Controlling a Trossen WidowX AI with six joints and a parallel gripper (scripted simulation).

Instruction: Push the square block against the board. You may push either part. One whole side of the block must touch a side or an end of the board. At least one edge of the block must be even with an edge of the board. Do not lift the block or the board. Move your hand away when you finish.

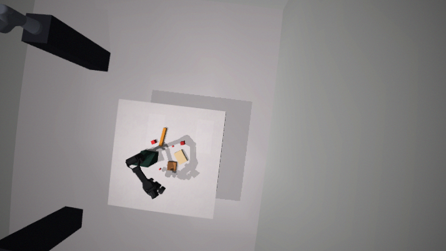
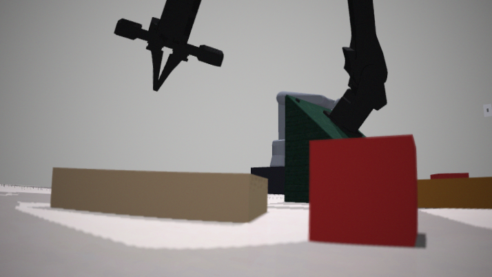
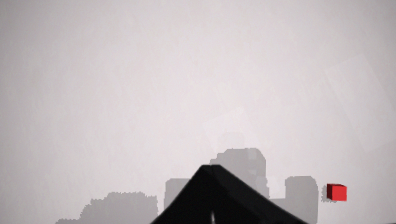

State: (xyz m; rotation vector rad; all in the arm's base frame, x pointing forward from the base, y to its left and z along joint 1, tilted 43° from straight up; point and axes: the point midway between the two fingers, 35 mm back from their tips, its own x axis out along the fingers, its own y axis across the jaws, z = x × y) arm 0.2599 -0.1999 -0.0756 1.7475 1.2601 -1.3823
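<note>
Right now the brown square block is 40 mm ahead of my gripper tip, 150 mm to the left of it and 170 mm below it. Also, from my gripper tip: tan board: 130 mm ahead, 270 mm to the left, 170 mm below; then long orange bar: 110 mm behind, 480 mm to the left, 170 mm below.
</note>
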